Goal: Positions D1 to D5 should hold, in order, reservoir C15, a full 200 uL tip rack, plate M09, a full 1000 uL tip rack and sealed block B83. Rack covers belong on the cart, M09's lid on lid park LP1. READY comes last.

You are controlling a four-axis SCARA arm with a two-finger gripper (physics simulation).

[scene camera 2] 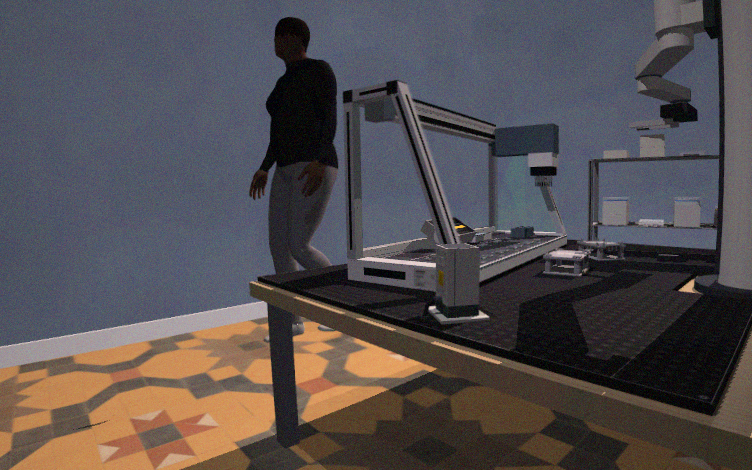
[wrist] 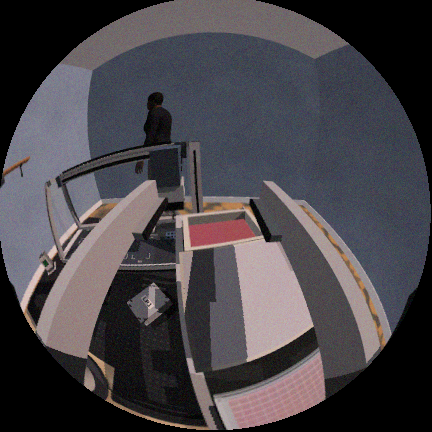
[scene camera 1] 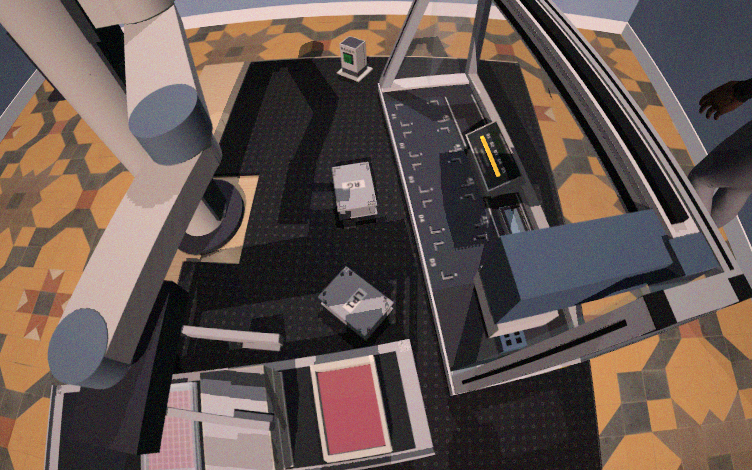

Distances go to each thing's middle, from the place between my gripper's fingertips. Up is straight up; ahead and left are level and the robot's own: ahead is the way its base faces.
Right now the red-topped labware item [scene camera 1: 351, 416] is 100 mm below my hand, 70 mm ahead of it and 20 mm to the right of it. Also, from my hand: green-screen device [scene camera 2: 462, 264] (1110 mm to the left, 400 mm below, 30 mm behind).
